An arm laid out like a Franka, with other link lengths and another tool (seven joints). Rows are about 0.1 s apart.
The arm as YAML. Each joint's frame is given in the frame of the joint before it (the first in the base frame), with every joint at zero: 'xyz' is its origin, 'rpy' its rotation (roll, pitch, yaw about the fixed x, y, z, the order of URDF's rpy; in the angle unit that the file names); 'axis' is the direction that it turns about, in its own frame. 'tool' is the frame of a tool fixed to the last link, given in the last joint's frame.
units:
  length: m
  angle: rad
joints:
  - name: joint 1
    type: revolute
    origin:
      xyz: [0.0, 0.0, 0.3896]
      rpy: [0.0, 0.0, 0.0]
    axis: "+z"
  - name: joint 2
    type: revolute
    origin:
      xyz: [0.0, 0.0, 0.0]
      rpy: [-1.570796, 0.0, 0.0]
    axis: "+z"
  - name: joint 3
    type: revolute
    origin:
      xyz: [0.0, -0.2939, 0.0]
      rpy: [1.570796, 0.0, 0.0]
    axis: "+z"
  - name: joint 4
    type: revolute
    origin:
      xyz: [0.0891, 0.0, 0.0]
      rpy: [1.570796, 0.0, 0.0]
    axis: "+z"
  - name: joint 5
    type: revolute
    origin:
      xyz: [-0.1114, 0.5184, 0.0]
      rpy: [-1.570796, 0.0, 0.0]
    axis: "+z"
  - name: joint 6
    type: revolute
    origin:
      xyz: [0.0, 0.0, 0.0]
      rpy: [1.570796, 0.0, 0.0]
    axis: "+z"
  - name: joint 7
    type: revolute
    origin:
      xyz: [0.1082, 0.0, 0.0]
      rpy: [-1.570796, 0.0, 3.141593]
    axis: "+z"
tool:
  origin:
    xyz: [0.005, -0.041, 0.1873]
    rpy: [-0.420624, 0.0, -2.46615]
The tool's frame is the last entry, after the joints.
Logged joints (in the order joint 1, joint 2, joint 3, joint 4, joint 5, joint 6, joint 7), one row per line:
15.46, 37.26, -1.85, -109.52, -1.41, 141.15, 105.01
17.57, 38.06, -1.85, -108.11, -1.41, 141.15, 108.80
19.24, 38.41, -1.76, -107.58, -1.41, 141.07, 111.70
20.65, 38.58, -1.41, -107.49, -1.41, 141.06, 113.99
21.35, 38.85, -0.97, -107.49, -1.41, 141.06, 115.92
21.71, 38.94, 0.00, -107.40, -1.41, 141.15, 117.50
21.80, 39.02, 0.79, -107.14, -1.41, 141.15, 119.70
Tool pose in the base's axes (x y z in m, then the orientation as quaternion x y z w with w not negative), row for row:
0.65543, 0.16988, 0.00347, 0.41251, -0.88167, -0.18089, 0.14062
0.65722, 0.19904, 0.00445, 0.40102, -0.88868, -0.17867, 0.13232
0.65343, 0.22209, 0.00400, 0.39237, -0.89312, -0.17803, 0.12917
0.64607, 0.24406, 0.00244, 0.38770, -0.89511, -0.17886, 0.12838
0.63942, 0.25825, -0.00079, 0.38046, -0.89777, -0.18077, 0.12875
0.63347, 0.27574, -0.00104, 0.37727, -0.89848, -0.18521, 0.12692
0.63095, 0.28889, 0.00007, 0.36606, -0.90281, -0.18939, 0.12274
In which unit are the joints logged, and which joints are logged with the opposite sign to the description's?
The joints are logged in degrees. Opposite sign: none.
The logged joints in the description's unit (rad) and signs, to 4 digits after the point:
0.2698, 0.6503, -0.0323, -1.9115, -0.0246, 2.4635, 1.8328
0.3067, 0.6643, -0.0323, -1.8869, -0.0246, 2.4635, 1.8989
0.3358, 0.6704, -0.0307, -1.8776, -0.0246, 2.4621, 1.9495
0.3604, 0.6733, -0.0246, -1.8761, -0.0246, 2.4620, 1.9895
0.3726, 0.6781, -0.0169, -1.8761, -0.0246, 2.4620, 2.0232
0.3789, 0.6796, 0.0000, -1.8745, -0.0246, 2.4635, 2.0508
0.3805, 0.6810, 0.0138, -1.8699, -0.0246, 2.4635, 2.0892

